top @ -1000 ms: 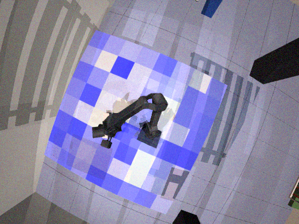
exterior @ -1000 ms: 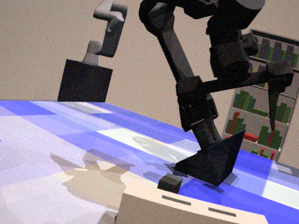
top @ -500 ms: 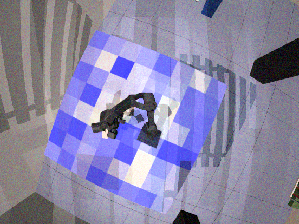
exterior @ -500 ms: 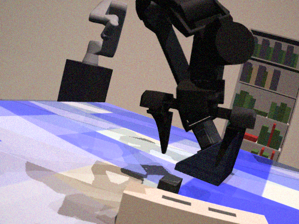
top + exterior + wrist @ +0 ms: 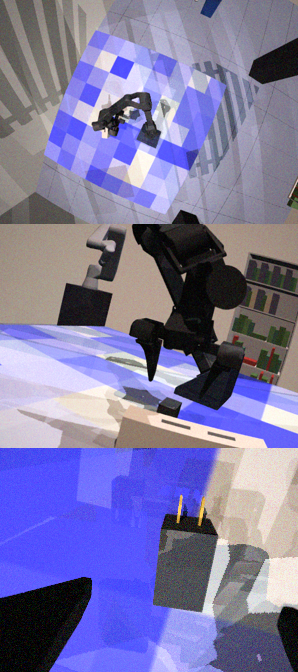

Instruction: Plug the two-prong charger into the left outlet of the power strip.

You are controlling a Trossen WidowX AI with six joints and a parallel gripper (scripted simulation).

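Now: the charger 4 cm below my gripper tip and 2 cm ahead of it.
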